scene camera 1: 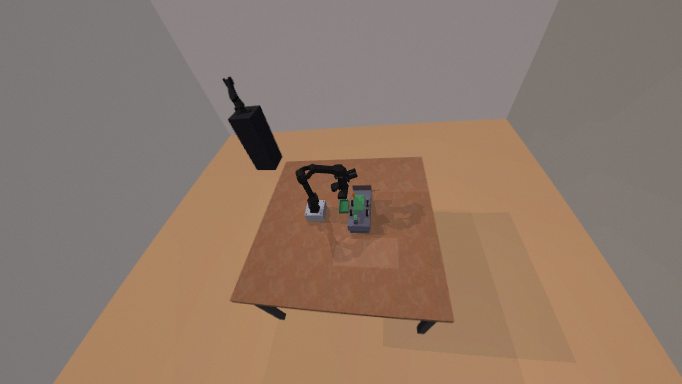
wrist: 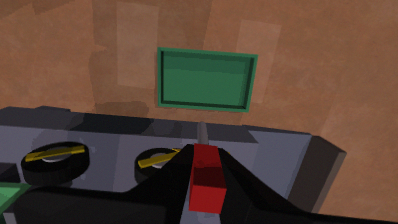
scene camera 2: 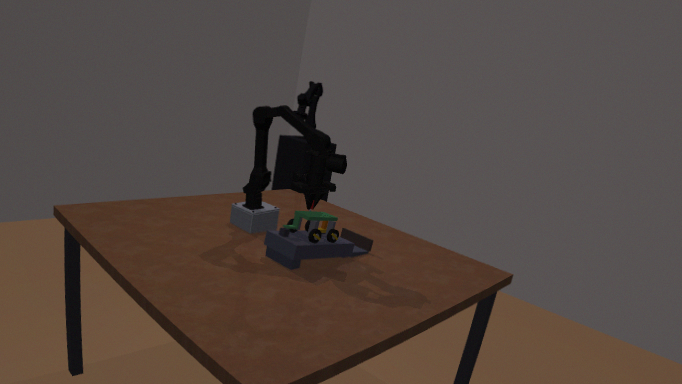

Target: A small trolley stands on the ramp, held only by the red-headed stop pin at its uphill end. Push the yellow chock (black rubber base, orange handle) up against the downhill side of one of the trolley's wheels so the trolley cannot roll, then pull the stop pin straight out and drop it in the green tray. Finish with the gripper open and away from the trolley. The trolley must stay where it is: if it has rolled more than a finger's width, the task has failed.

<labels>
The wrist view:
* gripper: 203, 152
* stop pin: 208, 188, held by the gripper
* grey ramp: 114, 142
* green tray: 188, 77
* dark lip: 322, 161
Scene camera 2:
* gripper: 310, 209
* green-topped trolley: 311, 226
</labels>
